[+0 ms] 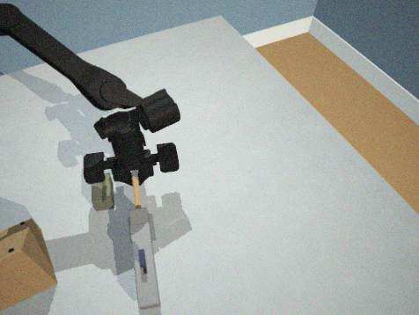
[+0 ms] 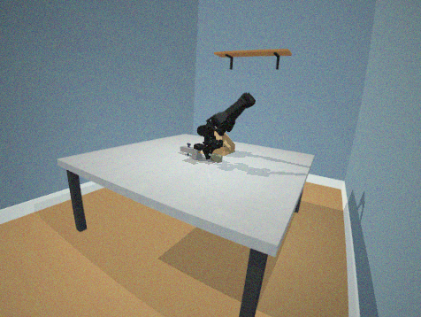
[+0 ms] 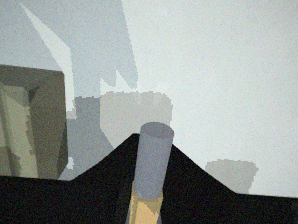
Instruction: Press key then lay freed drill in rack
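Now: gripper tip 70 mm past the rack and 10 mm to the right of it. Round my gripper tip: grey block: 160 mm to the right, 40 mm behind, 10 mm above; then drill: 40 mm to the right, 30 mm above, 10 mm behind; then dark blue key: 190 mm to the right, 50 mm behind, 30 mm above.
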